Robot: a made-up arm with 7 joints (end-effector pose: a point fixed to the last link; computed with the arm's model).
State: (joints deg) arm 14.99 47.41 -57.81 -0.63 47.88 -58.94 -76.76
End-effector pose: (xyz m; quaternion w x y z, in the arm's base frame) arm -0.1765 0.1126 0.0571 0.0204 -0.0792 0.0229 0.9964
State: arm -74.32 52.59 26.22 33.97 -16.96 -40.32 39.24
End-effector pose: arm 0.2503 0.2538 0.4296 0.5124 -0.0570 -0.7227 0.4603
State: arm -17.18 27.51 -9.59 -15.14 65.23 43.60 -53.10
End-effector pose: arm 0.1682 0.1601 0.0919 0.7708 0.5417 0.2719 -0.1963
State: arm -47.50 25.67 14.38 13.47 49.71 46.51 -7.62
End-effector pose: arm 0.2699 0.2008 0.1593 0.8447 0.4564 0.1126 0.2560
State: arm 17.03 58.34 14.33 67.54 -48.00 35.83 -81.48
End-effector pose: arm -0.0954 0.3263 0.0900 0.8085 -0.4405 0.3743 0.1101
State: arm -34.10 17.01 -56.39 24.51 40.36 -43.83 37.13
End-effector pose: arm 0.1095 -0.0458 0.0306 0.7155 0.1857 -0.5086 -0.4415
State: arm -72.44 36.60 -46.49 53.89 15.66 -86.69 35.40
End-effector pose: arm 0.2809 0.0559 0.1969 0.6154 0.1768 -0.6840 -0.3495
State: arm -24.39 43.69 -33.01 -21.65 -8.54 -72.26 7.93
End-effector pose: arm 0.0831 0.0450 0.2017 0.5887 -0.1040 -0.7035 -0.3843
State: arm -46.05 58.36 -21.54 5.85 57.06 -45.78 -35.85
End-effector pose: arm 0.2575 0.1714 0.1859 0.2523 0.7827 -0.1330 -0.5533
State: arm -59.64 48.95 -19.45 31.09 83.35 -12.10 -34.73
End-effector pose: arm 0.3205 0.2299 0.2237 0.3566 0.8876 0.1360 -0.2580
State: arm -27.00 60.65 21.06 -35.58 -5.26 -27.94 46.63
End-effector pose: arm 0.1437 0.1575 0.3450 0.5317 0.1681 -0.8222 0.1145
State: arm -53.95 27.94 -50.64 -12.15 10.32 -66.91 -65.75
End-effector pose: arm 0.1128 -0.0553 0.1644 0.0062 -0.3393 0.5595 0.7562
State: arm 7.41 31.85 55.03 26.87 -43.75 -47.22 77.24
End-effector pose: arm -0.0125 0.3278 0.1508 0.2528 0.0189 -0.3424 0.9047
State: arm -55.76 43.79 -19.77 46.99 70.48 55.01 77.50
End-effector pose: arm 0.2345 0.2534 0.2096 0.0514 0.8514 -0.2630 0.4509
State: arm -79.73 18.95 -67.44 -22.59 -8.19 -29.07 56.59
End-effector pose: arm 0.1280 -0.1062 0.2524 0.6340 -0.2582 -0.6355 -0.3571
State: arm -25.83 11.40 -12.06 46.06 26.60 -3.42 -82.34
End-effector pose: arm 0.1090 0.0317 -0.0431 0.5930 0.0192 0.3494 -0.7252
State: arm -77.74 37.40 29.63 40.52 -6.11 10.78 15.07
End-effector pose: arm 0.3466 0.1989 0.3362 0.8908 -0.0228 -0.2990 0.3415
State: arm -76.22 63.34 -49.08 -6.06 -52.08 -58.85 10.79
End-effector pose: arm 0.2065 0.0702 0.3513 0.6417 -0.0789 -0.6824 -0.3411
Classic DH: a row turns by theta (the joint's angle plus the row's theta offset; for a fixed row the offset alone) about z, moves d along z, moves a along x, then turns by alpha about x. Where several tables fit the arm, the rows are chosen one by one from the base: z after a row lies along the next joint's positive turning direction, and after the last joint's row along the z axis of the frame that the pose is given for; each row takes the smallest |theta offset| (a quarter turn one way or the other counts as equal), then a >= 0, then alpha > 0; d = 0 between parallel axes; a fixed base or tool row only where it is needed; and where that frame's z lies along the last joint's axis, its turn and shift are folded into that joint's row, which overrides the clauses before.
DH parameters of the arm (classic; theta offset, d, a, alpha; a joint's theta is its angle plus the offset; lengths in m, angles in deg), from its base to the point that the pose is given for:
base (fixed): -4.07 0.3239 -0.0286 -74.51
joint 1: -75.12 0.051 0.0063 -90
joint 2: 74 -0.0137 -0.0066 90
joint 3: 90 -0.2322 0.0195 -90
joint 4: 90 -0.0134 0.0124 90
joint 5: 0 0.1108 0.0011 -90
joint 6: -90 -0.0424 0.0502 90
joint 7: 90 0.0924 0.0041 -14.33
tool (fixed): -89.99 -0.1177 0 0

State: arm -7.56 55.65 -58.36 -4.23 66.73 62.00 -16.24
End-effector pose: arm 0.0539 0.2428 0.0720 0.4226 0.8377 0.2396 -0.2495
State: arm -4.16 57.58 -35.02 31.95 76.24 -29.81 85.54
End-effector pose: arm 0.0260 0.2833 0.0690 0.5924 0.5910 -0.4481 -0.3145
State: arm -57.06 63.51 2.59 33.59 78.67 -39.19 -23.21
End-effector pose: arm 0.2805 0.3058 0.2895 0.3850 0.8878 0.0396 -0.2492
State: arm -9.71 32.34 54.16 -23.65 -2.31 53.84 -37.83
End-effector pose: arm 0.1228 0.2703 0.1726 0.9855 0.1004 0.0466 0.1289
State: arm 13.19 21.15 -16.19 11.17 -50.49 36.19 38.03
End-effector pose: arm -0.0553 0.0593 0.0054 0.7893 0.0020 0.5817 0.1963
